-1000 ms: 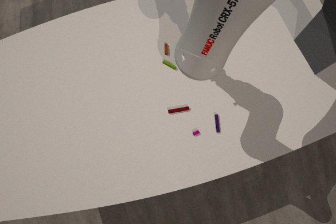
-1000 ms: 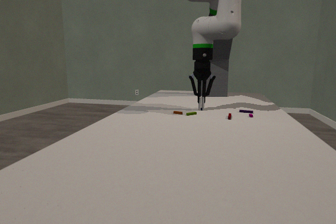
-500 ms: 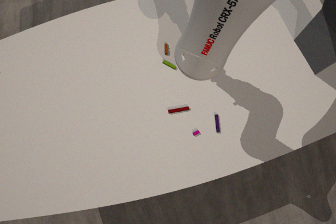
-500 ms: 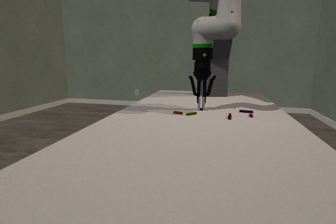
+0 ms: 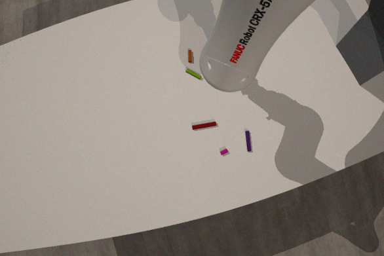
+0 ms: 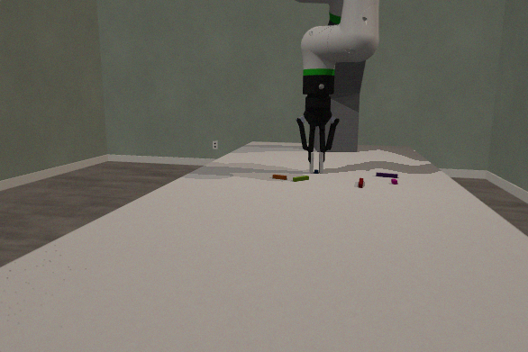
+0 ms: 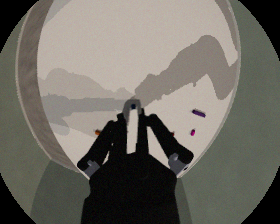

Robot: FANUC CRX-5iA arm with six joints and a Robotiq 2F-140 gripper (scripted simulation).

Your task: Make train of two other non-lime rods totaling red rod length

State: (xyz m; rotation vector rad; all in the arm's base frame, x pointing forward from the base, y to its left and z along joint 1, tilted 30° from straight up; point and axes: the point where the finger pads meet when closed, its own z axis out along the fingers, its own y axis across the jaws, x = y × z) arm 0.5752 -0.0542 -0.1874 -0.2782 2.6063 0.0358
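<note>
Right now the blue rod is 30 mm below my hand. From my hand the other things lie so: red rod: 120 mm ahead, 130 mm to the left, 30 mm below; then lime rod: 100 mm ahead, 40 mm to the right, 30 mm below; then orange rod: 100 mm ahead, 100 mm to the right, 30 mm below.
</note>
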